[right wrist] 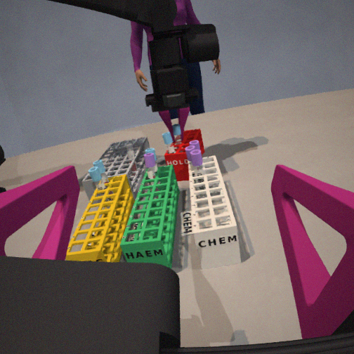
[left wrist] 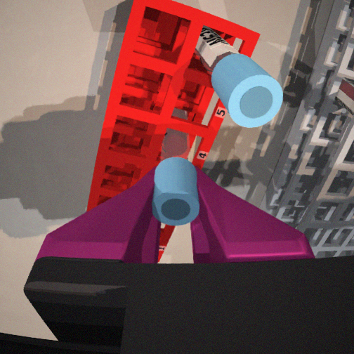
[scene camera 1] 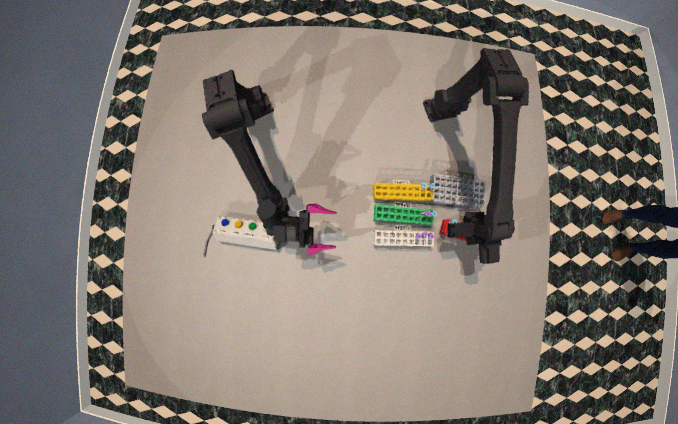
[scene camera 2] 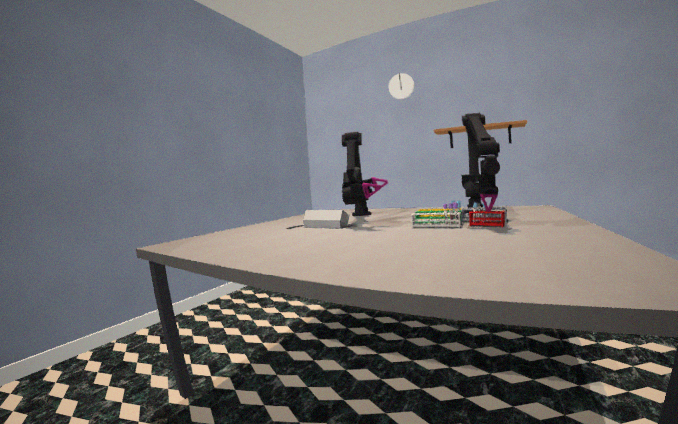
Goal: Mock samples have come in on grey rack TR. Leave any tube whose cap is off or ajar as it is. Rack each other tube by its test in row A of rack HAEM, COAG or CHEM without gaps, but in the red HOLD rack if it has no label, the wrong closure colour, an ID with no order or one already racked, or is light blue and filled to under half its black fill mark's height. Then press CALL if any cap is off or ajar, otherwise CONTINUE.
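Pixels of known places: left gripper, fingertip midpoint: (scene camera 2: 488,211); right gripper, fingertip midpoint: (scene camera 1: 336,230) (scene camera 2: 384,184); left arm's base at its link origin: (scene camera 1: 440,109); right arm's base at its link origin: (scene camera 1: 256,108) (scene camera 2: 361,214).
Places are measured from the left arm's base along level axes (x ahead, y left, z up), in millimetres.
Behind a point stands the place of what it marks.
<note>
My left gripper (left wrist: 175,177) (scene camera 2: 489,207) {x 448, y -73, z 57 mm} is shut on a light-blue-capped tube (left wrist: 175,200) (right wrist: 176,130), whose lower end is over or in a label-side hole of the red HOLD rack (left wrist: 116,114) (right wrist: 177,169) near number 4; its depth is unclear. Another light-blue-capped tube (left wrist: 250,95) (right wrist: 167,138) leans in HOLD beyond number 5. My right gripper (right wrist: 174,176) (scene camera 1: 335,229) {x 345, y -497, z 188 mm} is open and empty, left of the racks in scene camera 1. Light-blue caps stand at yellow COAG's (scene camera 1: 375,192) {x 253, y -341, z 53 mm} far end, purple and light-blue at green HAEM's (scene camera 1: 375,214) {x 323, y -362, z 57 mm}, several purple at white CHEM's (scene camera 1: 375,238) {x 398, y -382, z 57 mm}.
The grey rack TR (scene camera 1: 433,190) {x 297, y -148, z 57 mm} (right wrist: 138,145) stands behind HOLD in scene camera 1. A partly visible tube (left wrist: 346,95) with red contents is in it. The white button box (scene camera 1: 245,241) {x 299, y -798, z 61 mm} (scene camera 2: 322,220) {x 313, y -799, z 36 mm}, with blue, yellow and green buttons, lies under the right wrist's side. A person stands beyond the table.
</note>
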